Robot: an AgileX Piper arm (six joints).
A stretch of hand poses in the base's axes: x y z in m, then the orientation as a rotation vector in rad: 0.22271 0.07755 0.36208 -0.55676 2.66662 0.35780; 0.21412 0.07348 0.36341 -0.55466 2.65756 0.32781; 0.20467 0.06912 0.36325 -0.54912 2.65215 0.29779; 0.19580 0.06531 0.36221 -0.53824 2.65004 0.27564; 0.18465 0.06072 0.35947 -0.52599 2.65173 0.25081; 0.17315 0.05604 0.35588 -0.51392 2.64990 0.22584; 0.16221 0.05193 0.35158 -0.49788 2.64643 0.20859; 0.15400 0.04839 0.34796 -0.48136 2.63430 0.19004
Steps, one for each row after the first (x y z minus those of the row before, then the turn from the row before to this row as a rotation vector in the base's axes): -0.00859 -0.00407 0.00133 -0.01706 -0.01617 -0.00580; -0.00945 -0.00436 -0.00016 -0.01756 -0.01276 -0.00838; -0.00887 -0.00381 -0.00104 -0.01227 -0.00806 -0.01106; -0.01115 -0.00459 -0.00274 -0.01478 -0.00494 -0.01267; -0.01150 -0.00468 -0.00359 -0.01419 -0.00811 -0.01236; -0.01094 -0.00411 -0.00430 -0.00797 -0.00834 -0.01383; -0.00821 -0.00354 -0.00362 -0.00706 -0.01686 -0.01388
